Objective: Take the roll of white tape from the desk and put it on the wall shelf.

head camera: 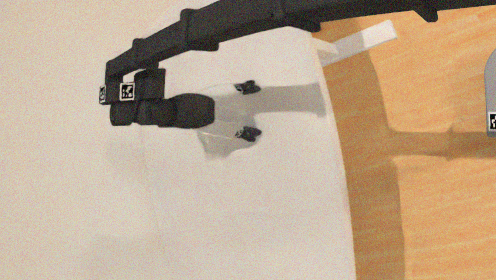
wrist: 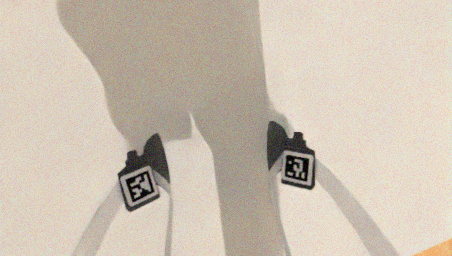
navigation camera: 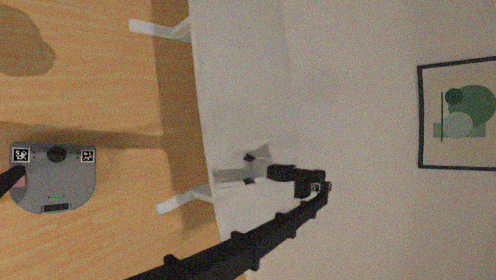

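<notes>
My gripper (head camera: 248, 110) (navigation camera: 249, 169) (wrist: 216, 145) is open, its two dark fingertips well apart. No object shows between them; the pale desk surface and shadow show through the gap in the wrist view. The gripper is over the white desk (head camera: 250, 210) (navigation camera: 240, 75) (wrist: 375, 75), on the side of the arm's end away from the wall. The arm's shadow falls across the desk under the fingers. The roll of white tape cannot be made out in these views. The wall shelf does not show in these views.
The desk's edge runs beside the wooden floor (head camera: 450, 215) (navigation camera: 100, 80). White desk feet (head camera: 380, 32) (navigation camera: 145, 27) stick out there. My grey base (navigation camera: 75, 177) stands on the floor. The dark arm (head camera: 240, 22) (navigation camera: 220, 255) reaches over the desk. A dark-framed picture (navigation camera: 420, 120) hangs on the wall.
</notes>
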